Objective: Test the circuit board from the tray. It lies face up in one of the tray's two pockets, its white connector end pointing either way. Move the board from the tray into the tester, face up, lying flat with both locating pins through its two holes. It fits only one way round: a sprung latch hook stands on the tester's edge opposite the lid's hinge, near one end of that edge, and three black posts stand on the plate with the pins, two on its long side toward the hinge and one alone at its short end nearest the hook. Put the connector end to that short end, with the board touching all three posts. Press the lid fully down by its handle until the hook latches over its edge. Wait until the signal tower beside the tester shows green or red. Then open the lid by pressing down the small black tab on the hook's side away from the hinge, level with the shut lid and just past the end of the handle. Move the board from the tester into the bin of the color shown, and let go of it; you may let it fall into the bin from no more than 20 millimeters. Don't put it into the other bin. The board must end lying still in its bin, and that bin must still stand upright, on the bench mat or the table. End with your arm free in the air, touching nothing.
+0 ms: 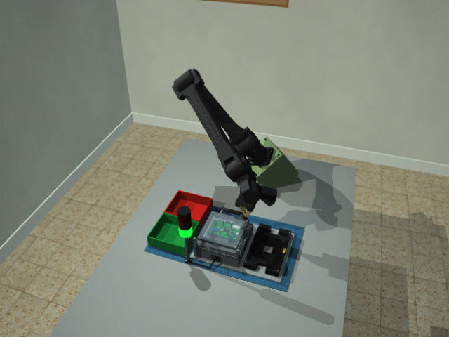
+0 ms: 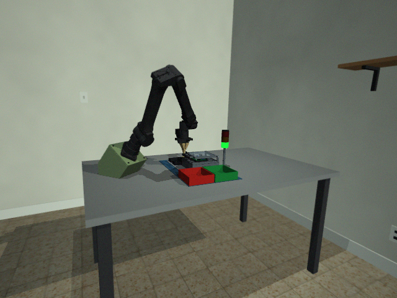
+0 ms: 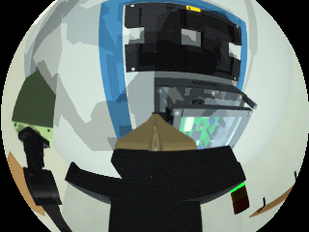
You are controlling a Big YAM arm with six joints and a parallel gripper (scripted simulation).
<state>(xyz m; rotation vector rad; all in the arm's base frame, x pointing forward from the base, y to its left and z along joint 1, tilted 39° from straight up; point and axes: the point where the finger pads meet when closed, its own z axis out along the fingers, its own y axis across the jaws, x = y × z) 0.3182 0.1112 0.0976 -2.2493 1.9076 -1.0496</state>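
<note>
The latch hook lies 1 cm ahead of my hand and 1 cm below it. The rest, counted from my hand: tester plate 8 cm ahead, 5 cm to the right, 3 cm below; then green circuit board 8 cm ahead, 6 cm to the right, 3 cm below; then clear lid 8 cm ahead, 6 cm to the right, 1 cm below.
</note>
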